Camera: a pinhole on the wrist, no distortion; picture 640 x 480 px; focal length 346.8 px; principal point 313.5 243.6 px. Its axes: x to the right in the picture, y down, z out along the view. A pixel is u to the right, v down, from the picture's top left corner.
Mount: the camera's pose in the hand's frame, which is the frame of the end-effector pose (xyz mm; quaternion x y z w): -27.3 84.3 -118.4 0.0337 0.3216 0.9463 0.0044
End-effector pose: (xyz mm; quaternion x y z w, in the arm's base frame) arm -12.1 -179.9 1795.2 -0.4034 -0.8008 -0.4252 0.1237
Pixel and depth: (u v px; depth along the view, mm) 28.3 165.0 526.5
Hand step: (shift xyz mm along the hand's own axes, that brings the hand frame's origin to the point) 438.2 486.2 199.0
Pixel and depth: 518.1 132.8 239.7
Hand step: -153.4 295.1 33.2
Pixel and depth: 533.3 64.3 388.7
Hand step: -249.9 487.5 81.7
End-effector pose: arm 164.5 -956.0 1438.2 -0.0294 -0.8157 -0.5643 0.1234
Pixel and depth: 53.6 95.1 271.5
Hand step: 192.2 335.6 13.1
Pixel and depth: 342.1 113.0 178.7
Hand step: -31.0 246.8 -17.1
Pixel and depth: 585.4 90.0 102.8
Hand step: -101.5 185.4 -59.9
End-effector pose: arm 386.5 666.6 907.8 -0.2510 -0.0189 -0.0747 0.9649
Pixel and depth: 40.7 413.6 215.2
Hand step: 157.3 126.5 105.7
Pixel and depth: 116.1 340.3 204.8
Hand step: 103.4 160.1 71.2
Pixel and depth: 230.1 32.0 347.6
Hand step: 76.4 461.5 22.3
